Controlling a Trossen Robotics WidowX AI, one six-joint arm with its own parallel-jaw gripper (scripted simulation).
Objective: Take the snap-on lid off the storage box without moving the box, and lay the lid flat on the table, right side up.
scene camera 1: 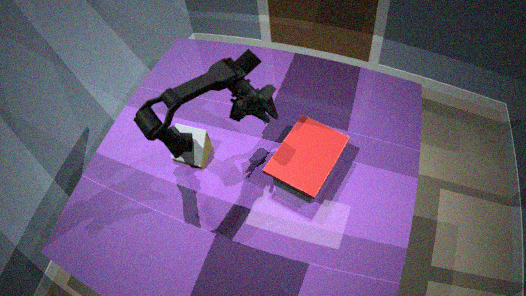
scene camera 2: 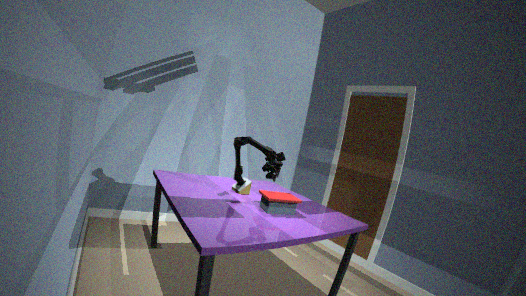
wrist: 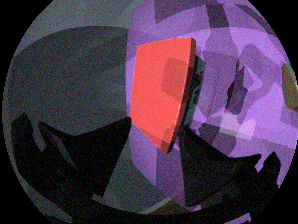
Path:
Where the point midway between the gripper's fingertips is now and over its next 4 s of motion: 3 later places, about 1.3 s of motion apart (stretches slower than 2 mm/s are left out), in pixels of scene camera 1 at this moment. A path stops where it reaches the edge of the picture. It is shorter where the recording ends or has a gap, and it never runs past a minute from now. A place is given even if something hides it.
My gripper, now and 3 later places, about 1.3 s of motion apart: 273, 120; 281, 135; 288, 144; 287, 144

